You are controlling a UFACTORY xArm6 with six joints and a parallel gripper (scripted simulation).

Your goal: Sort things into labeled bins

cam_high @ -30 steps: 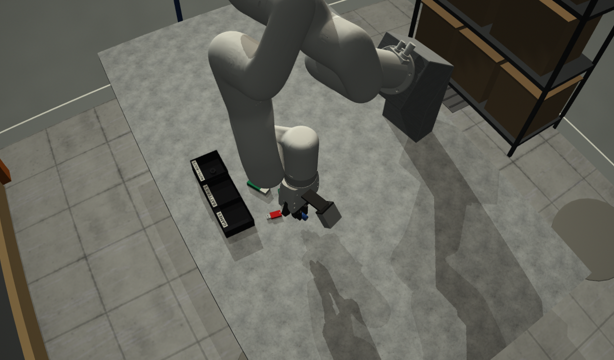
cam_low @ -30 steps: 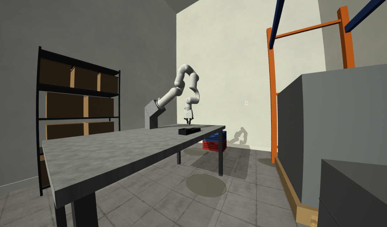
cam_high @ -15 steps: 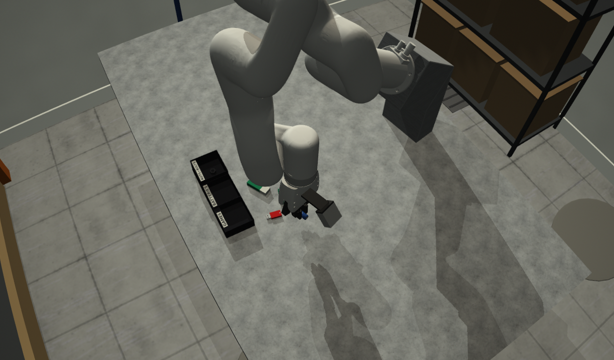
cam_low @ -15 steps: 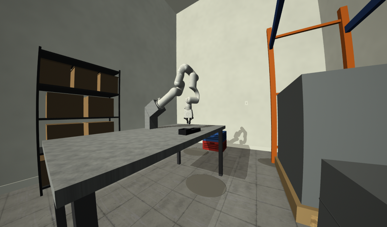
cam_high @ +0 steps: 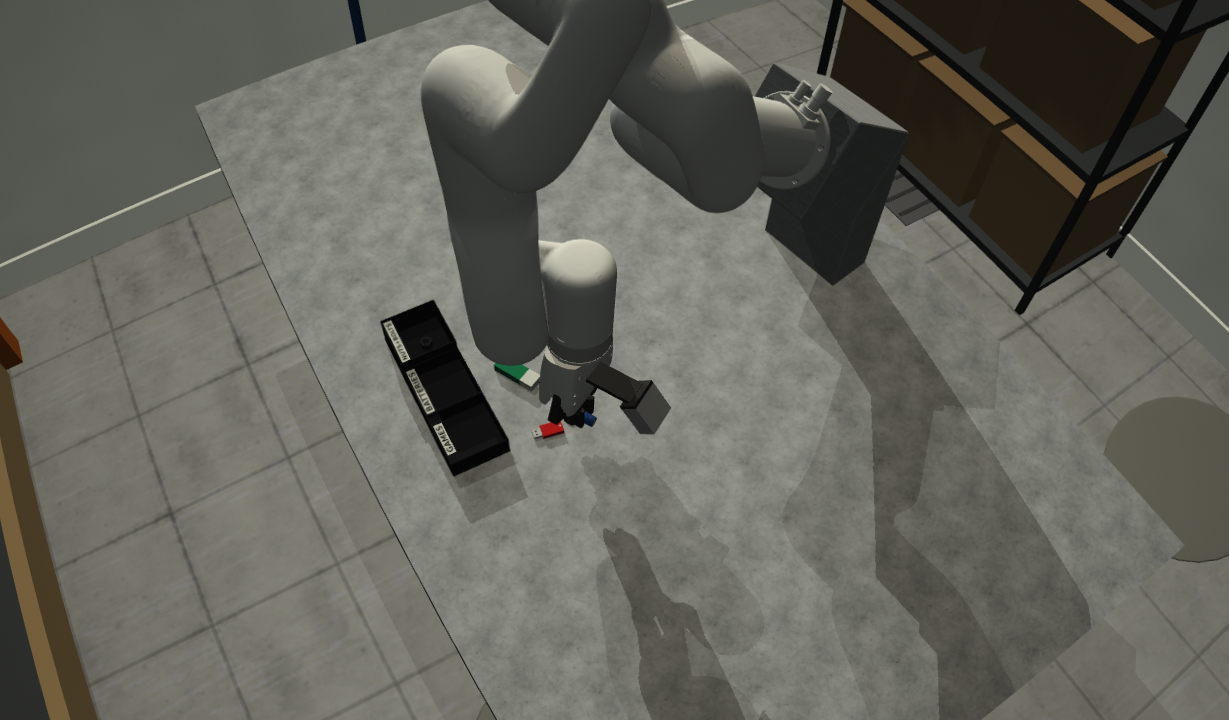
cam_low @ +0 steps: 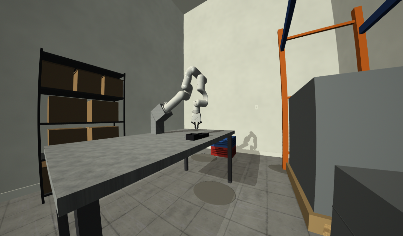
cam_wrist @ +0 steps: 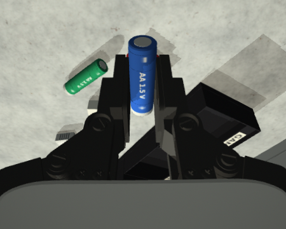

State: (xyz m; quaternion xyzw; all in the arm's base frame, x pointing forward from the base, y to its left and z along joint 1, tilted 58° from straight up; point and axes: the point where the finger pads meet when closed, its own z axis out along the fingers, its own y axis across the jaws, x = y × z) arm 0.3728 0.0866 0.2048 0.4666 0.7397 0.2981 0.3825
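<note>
The black three-compartment bin lies 150 mm to the right of my hand, 130 mm ahead of it and 70 mm below it. Round my hand: blue battery: 20 mm below; red USB stick: 80 mm below, 30 mm to the right, 30 mm ahead; green battery: 80 mm to the right, 80 mm below, 10 mm behind.
</note>
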